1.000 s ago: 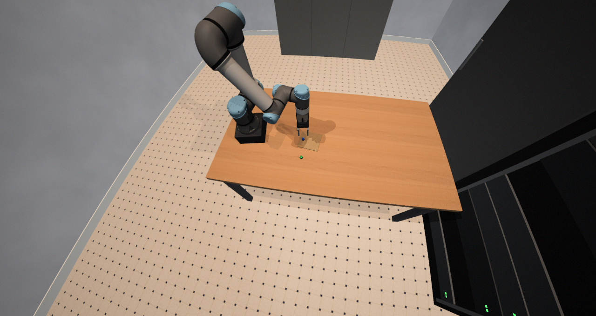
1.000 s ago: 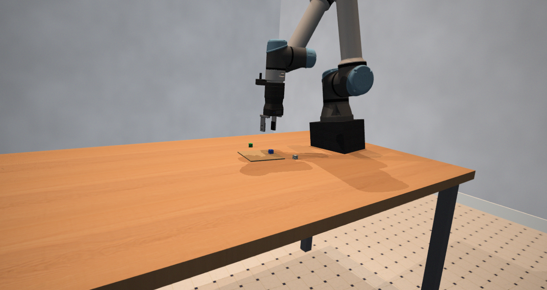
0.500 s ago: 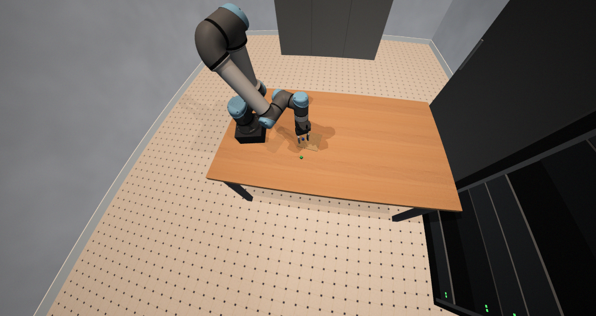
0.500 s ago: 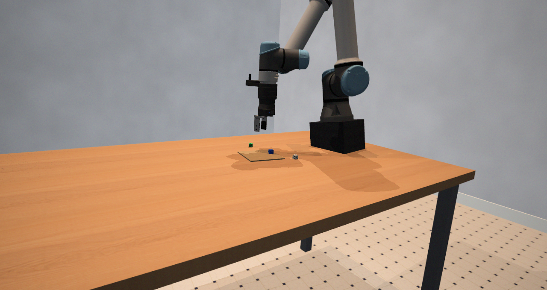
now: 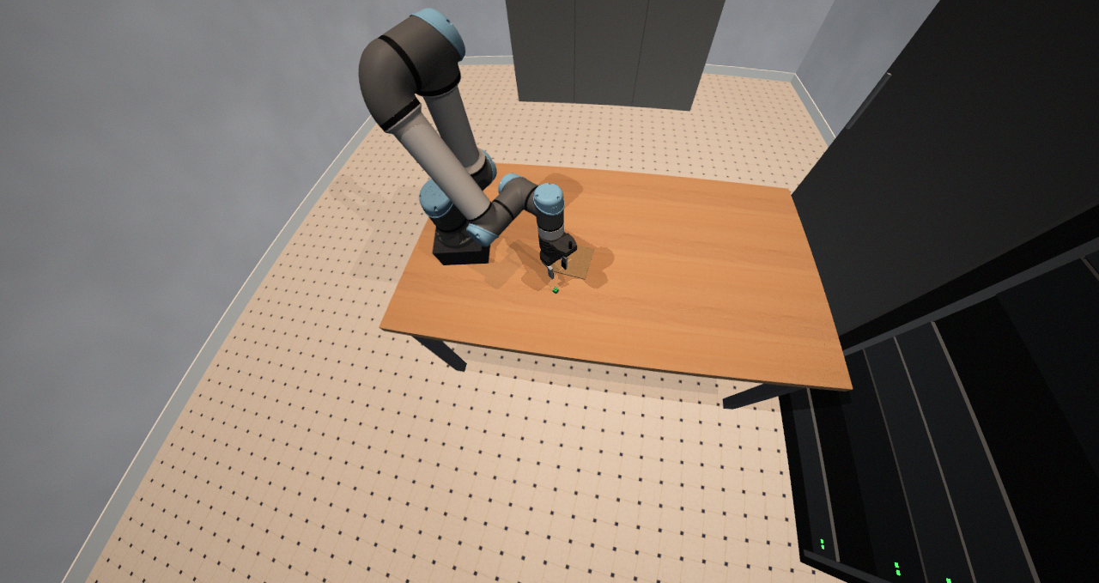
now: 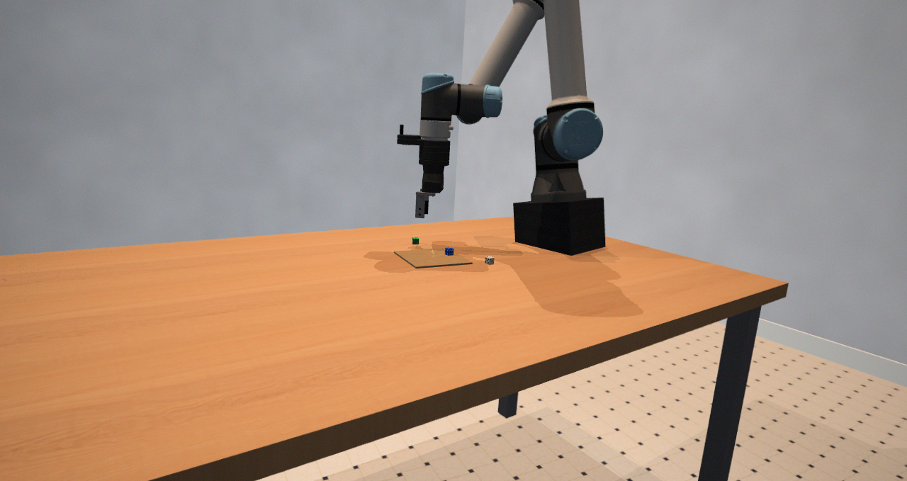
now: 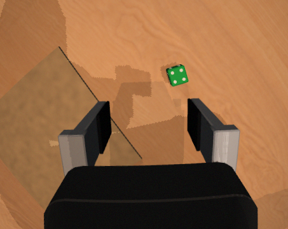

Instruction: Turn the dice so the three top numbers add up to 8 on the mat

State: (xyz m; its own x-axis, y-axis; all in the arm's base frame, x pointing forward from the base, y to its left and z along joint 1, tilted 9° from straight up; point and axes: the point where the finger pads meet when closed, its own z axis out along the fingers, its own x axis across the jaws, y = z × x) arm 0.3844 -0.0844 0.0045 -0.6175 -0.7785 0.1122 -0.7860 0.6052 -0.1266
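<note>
The green die lies 9 cm below my hand and 3 cm to the right of it. From my hand the other things lie so: white die (20 cm to the left, 9 cm below, 7 cm behind); mat (11 cm to the left, 10 cm below, 3 cm ahead); blue die (11 cm to the left, 9 cm below, 2 cm behind).
</note>
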